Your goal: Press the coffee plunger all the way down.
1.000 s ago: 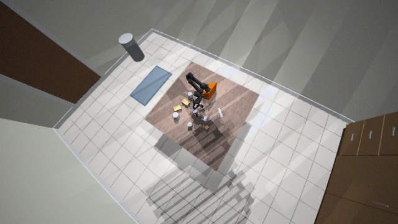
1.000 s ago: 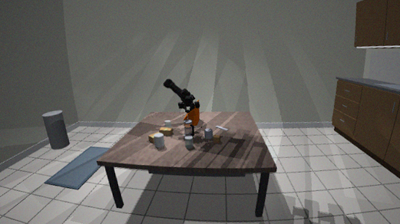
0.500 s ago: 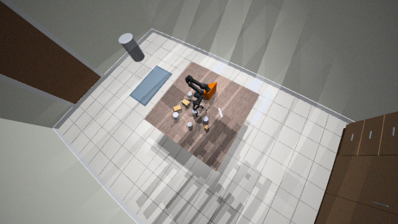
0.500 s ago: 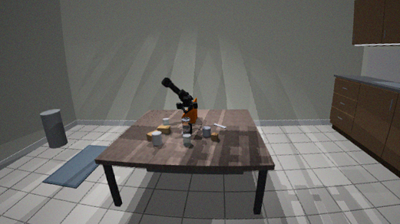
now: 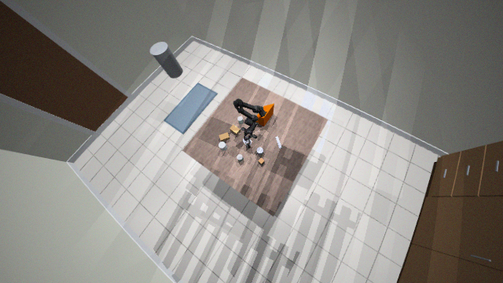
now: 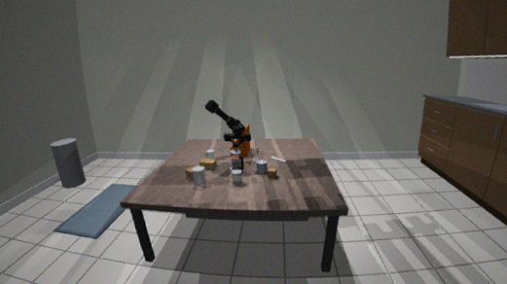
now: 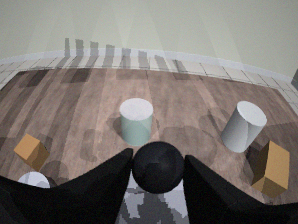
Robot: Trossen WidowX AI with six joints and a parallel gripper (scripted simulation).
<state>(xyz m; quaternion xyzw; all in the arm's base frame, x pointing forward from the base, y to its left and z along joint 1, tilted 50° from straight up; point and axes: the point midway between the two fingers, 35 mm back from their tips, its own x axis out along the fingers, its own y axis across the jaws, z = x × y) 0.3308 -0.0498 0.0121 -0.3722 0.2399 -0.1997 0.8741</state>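
Now: gripper tip 10 cm above the coffee press, 1 cm to the right of it and 1 cm past it.
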